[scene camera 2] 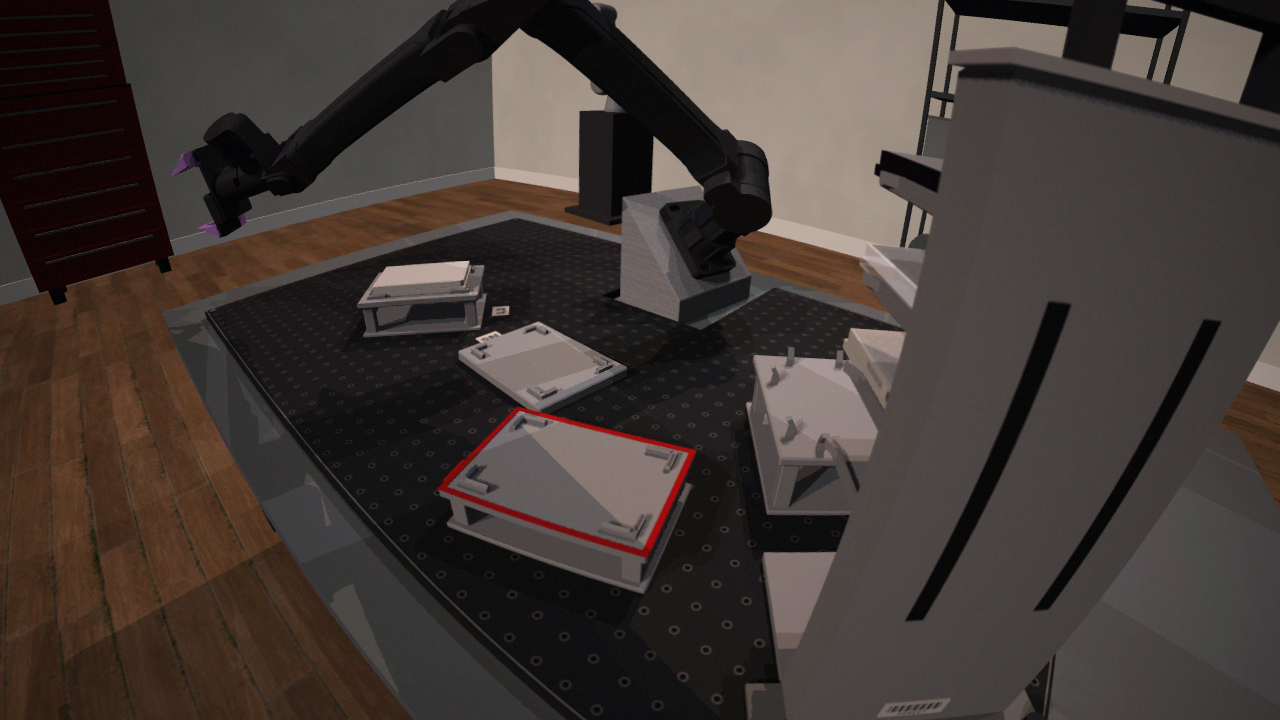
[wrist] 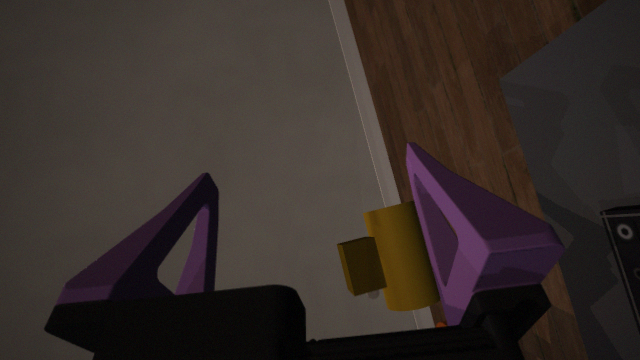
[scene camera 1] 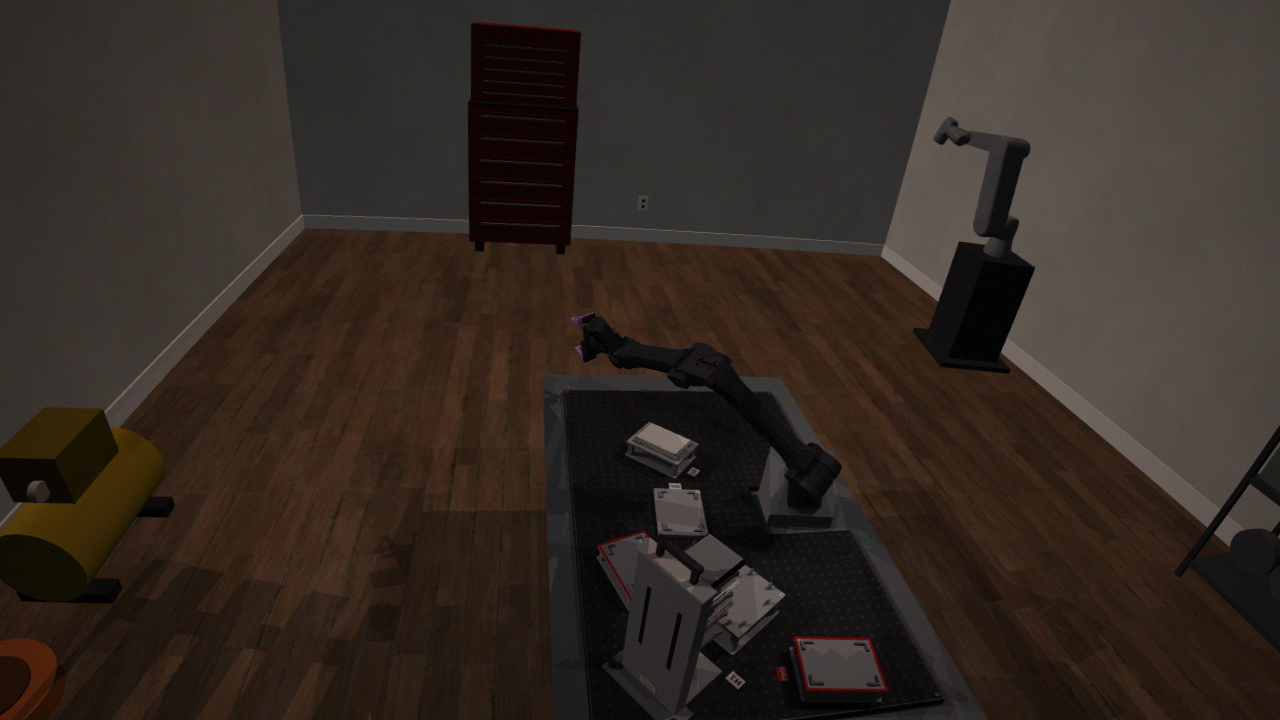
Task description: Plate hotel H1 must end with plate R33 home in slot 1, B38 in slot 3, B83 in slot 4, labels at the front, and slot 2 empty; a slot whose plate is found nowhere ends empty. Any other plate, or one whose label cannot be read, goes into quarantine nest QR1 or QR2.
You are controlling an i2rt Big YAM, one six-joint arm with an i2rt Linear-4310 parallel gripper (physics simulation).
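Seen in the pictures: gripper, fingertip midpoint: [scene camera 2: 188, 201] [wrist: 307, 167] [scene camera 1: 574, 332]; arm's base at its link origin: [scene camera 2: 695, 240] [scene camera 1: 804, 484].
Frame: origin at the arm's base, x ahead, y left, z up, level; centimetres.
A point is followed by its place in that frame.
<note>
Plate hotel H1 [scene camera 1: 660, 573] {y 53.0, x 40.8, z 23.1 cm} [scene camera 2: 1083, 223] {y 51.7, x 42.1, z 20.7 cm} stands as a tall grey tower, its slotted side panel toward both scene cameras. Pale plate-like edges [scene camera 2: 895, 268] {y 43.4, x 34.3, z 15.2 cm} stick out behind the panel; slot numbers and labels cannot be read. A white plate [scene camera 1: 664, 438] {y -17.0, x 35.3, z -1.8 cm} [scene camera 2: 420, 279] {y -14.8, x 36.8, z -1.8 cm} lies on a raised stand at the far end, label unreadable. Two red-bordered nests, one beside the hotel [scene camera 1: 622, 557] {y 25.0, x 45.3, z -4.2 cm} [scene camera 2: 572, 474] {y 26.6, x 42.0, z -4.2 cm} and one at the near right [scene camera 1: 839, 664] {y 49.1, x 2.1, z -4.2 cm}, show corner guides and no plate. My gripper [scene camera 1: 577, 335] {y -53.3, x 64.3, z 9.1 cm} [scene camera 2: 195, 197] {y -53.3, x 64.3, z 9.1 cm} [wrist: 307, 167] {y -53.3, x 64.3, z 9.1 cm} is open and empty, high beyond the table's far left corner.
A low nest [scene camera 1: 680, 512] {y 6.1, x 31.2, z -7.0 cm} [scene camera 2: 541, 362] {y 6.4, x 31.5, z -7.0 cm} with corner guides lies between the far stand and the red nest. A raised stand with upright pegs [scene camera 1: 751, 601] {y 36.4, x 18.4, z -2.2 cm} [scene camera 2: 810, 402] {y 34.3, x 22.3, z -2.2 cm} stands close to the hotel. The arm's base block [scene camera 1: 792, 510] {y 4.7, x 2.9, z -4.8 cm} [scene camera 2: 662, 268] {y 2.2, x 8.9, z -2.0 cm} is at the table's right side.
</note>
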